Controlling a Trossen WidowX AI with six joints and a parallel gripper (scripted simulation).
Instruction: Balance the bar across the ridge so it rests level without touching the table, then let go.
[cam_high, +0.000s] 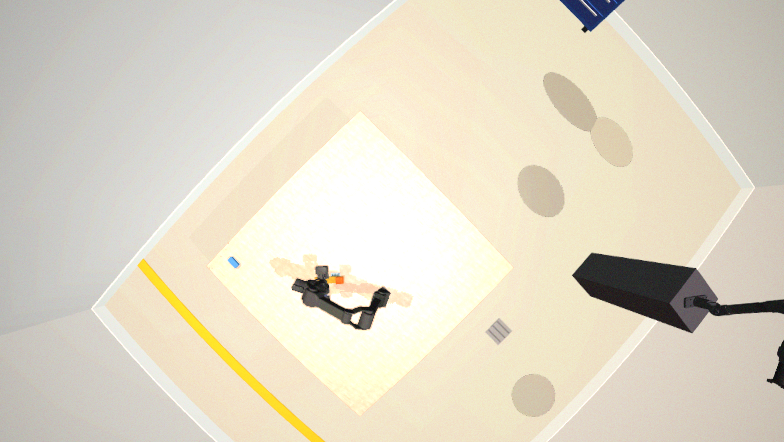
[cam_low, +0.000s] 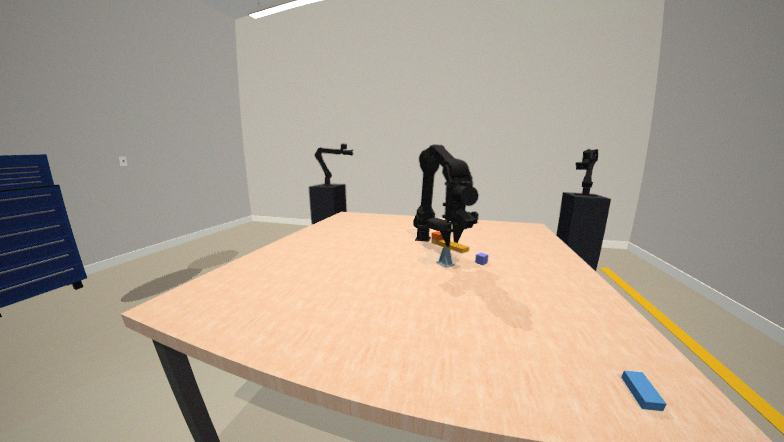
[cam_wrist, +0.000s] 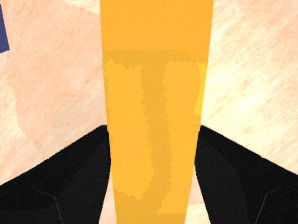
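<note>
My gripper tip is 30 mm to the left of the yellow bar, 30 mm past it and 10 mm below it. The rest, counted from my gripper tip: flat blue block: 460 mm ahead, 360 mm to the left, 70 mm below; small purple cube: 110 mm to the left, 60 mm below, 60 mm behind.
</note>
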